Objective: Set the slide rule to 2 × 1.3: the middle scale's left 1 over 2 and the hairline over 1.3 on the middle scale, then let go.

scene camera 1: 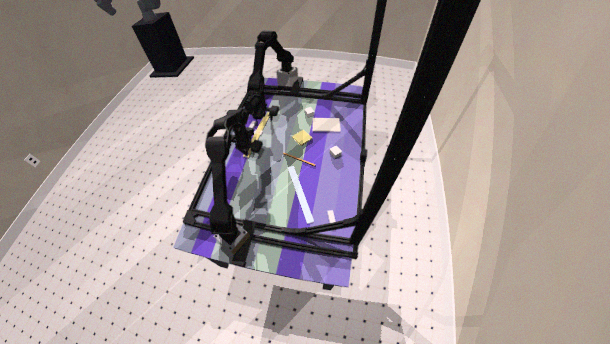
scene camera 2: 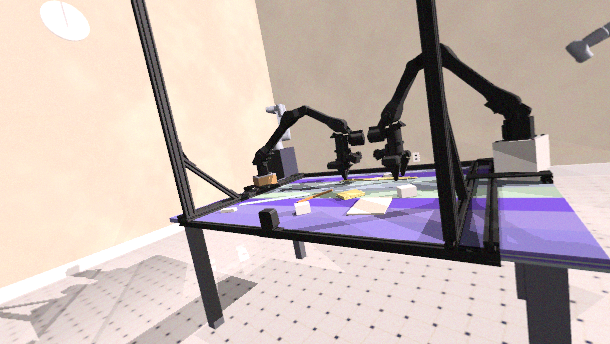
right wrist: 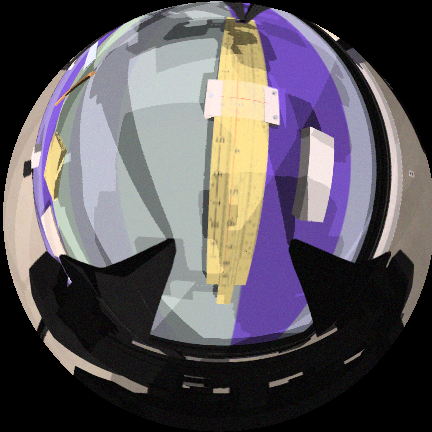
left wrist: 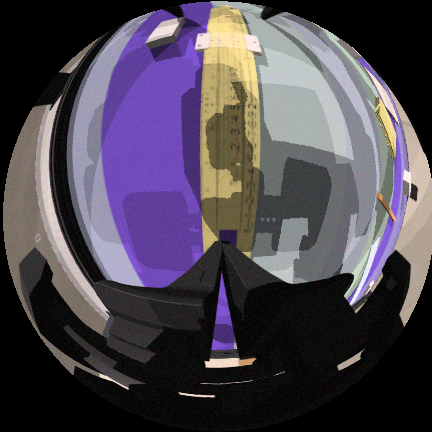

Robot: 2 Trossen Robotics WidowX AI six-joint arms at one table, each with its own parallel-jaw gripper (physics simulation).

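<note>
The yellow slide rule (scene camera 1: 260, 131) (scene camera 2: 371, 178) (left wrist: 227, 189) (right wrist: 250, 165) lies flat on the striped table. Its middle slide (right wrist: 224, 298) sticks out at the near end in the right wrist view; at the other end a notch shows in the left wrist view. The clear cursor (left wrist: 202, 42) (right wrist: 215, 99) sits across the rule, with a red hairline; the readings under it are too small to tell. My left gripper (scene camera 2: 345, 177) (left wrist: 220, 246) is shut and empty, tips at the notch. My right gripper (scene camera 2: 399, 176) (right wrist: 234, 245) is open above the protruding end, fingers either side, holding nothing.
A white block (left wrist: 166, 31) (right wrist: 319, 175) lies beside the rule. A yellow block (scene camera 1: 302, 137) (scene camera 2: 350, 194), an orange stick (scene camera 1: 299, 159), a cream panel (scene camera 1: 326, 124), a long pale strip (scene camera 1: 301, 195) and small white blocks lie farther off. Black frame bars edge the table.
</note>
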